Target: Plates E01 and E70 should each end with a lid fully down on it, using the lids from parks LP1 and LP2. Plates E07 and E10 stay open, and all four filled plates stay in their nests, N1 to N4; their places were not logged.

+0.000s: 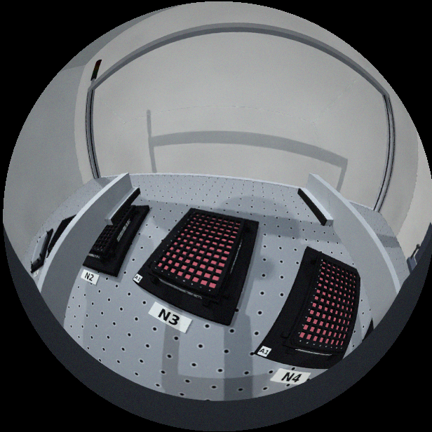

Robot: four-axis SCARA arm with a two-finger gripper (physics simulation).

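My gripper [218, 176] is open and empty, its two fingers wide apart above the nests. A black plate with pink wells [200, 252] sits open in nest N3 [218, 312], between and below the fingertips. Another open plate with pink wells [331, 305] sits in nest N4 [285, 320] at lower right, close to the right finger. A dark plate [107, 235] stands in nest N2 [111, 268], partly behind the left finger; its wells look dark at this slant. The plates' side labels are too slanted to read. No lid can be made out.
Tags N2 [89, 277], N3 [169, 317] and N4 [290, 376] lie before their nests on the perforated deck [200, 360]. Beyond the left finger, parts of dark fixtures [41, 252] show, their tags unreadable. A grey frame [235, 28] stands behind the deck.
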